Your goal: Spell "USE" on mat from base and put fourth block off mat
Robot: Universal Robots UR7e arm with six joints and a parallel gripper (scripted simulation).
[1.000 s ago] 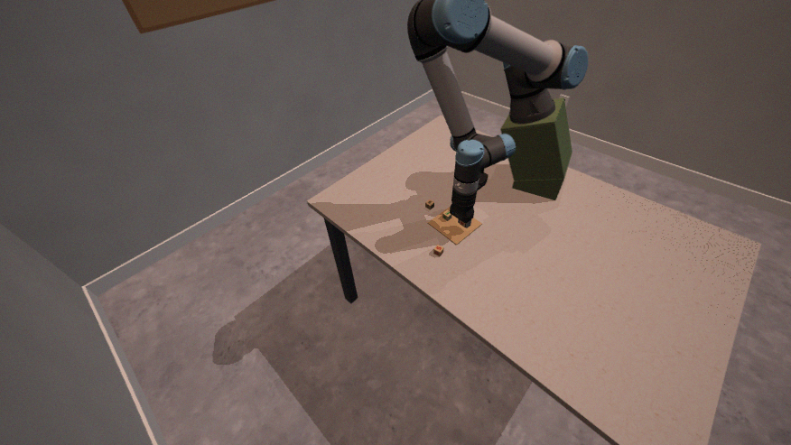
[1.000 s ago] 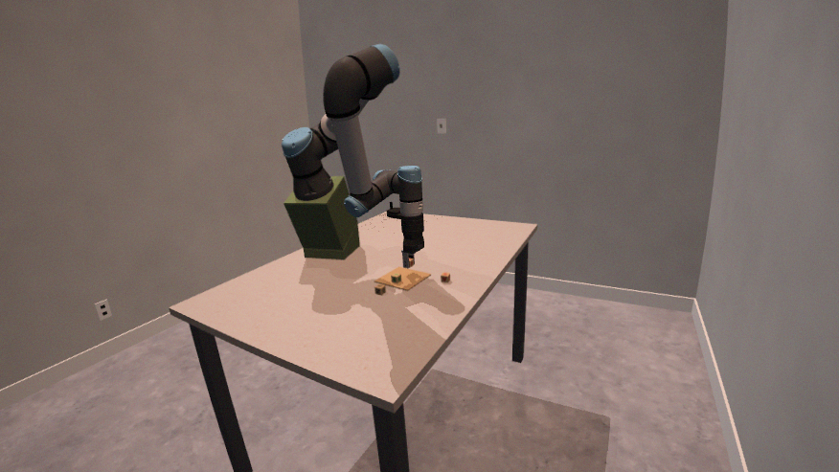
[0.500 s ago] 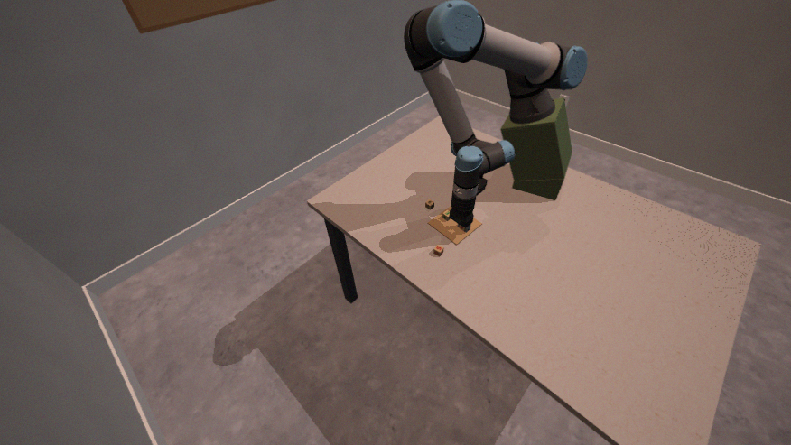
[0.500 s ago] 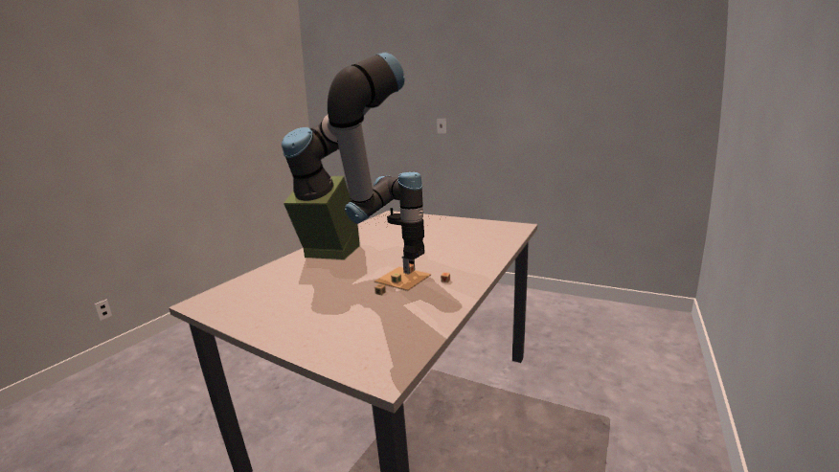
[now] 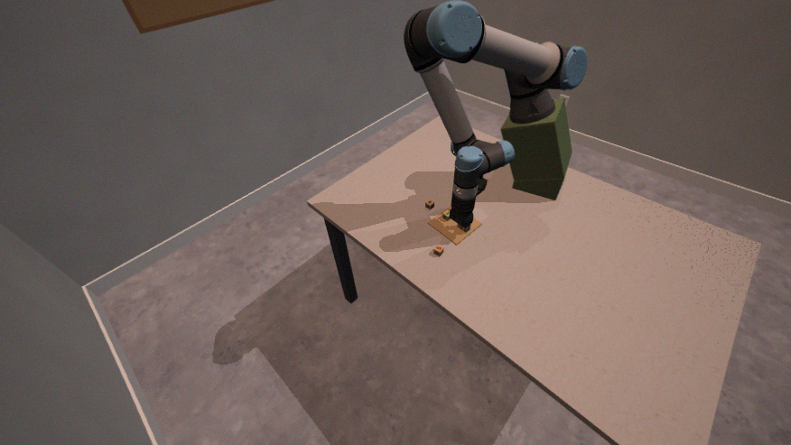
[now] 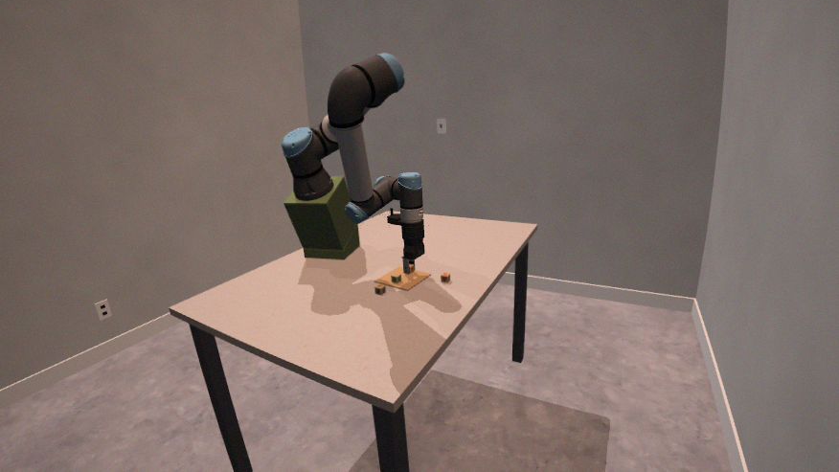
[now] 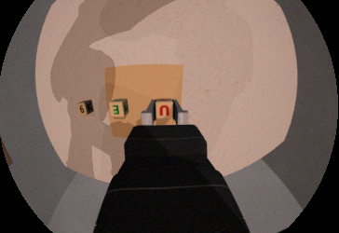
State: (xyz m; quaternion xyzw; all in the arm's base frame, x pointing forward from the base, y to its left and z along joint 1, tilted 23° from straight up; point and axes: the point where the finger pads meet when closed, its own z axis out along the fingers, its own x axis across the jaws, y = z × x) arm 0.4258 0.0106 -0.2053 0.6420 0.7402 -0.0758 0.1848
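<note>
Right now my hand is 40 mm to the left of the mat and 20 mm above it.
</note>
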